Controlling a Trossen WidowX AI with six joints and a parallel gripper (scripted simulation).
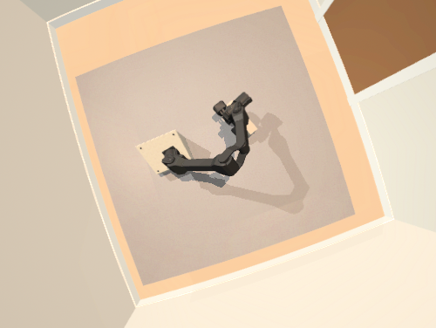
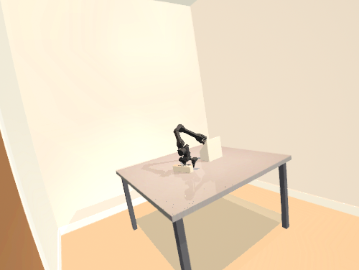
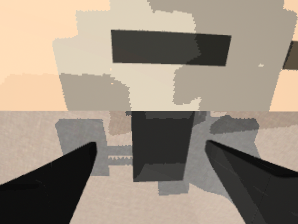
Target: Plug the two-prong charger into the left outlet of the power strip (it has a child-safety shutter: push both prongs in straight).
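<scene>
Now: gripper tip 40 mm short of the dark charger, 10 mm to the right of it and 10 mm below it.
</scene>
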